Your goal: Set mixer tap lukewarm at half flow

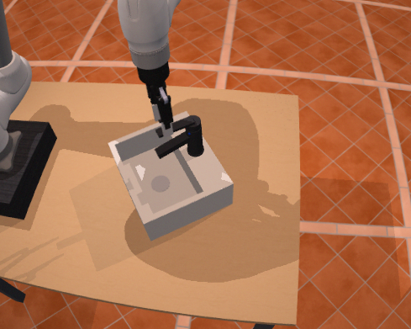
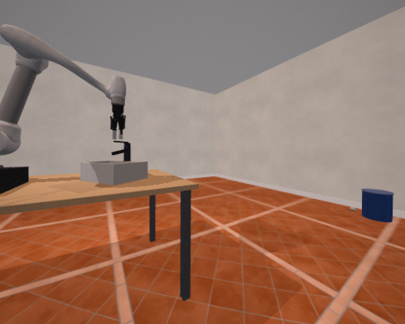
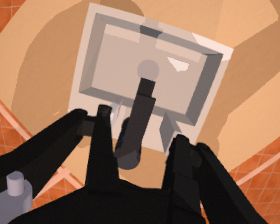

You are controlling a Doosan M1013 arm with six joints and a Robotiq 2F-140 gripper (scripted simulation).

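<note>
My gripper is now 30 mm short of the lever, 10 mm to the right of it and 50 mm above it. From my hand the other things lie so: black mixer tap (60 mm ahead, 20 mm to the left, 90 mm below); grey sink basin (30 mm behind, 10 mm to the right, 280 mm below).
</note>
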